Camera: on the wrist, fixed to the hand. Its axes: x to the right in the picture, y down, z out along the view.
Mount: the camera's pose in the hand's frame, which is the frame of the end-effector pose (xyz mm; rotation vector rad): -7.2 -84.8 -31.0 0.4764 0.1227 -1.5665
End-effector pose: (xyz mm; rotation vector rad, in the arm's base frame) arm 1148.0 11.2 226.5 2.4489 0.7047 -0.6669
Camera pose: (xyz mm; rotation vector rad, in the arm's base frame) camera 1102.3 89.4 226.4 -1.3915 -2.1366 0.9702
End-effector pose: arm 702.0 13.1 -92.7 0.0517 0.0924 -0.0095
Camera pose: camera 691.0 -69.9 -127.2 0.4456 0.2325 -1.5981
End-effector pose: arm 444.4 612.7 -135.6 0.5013 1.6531 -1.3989
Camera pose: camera 371.7 619.3 -82.0 0.5754 -1.4196 2.3413
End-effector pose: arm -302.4 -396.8 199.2 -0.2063 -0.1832 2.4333
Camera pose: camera -238.0 -334.6 185.3 0.0333 0.2350 0.8483
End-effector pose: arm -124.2 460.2 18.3 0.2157 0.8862 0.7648
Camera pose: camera -107.3 390.1 -36.6 -0.1432 1.0344 -0.9012
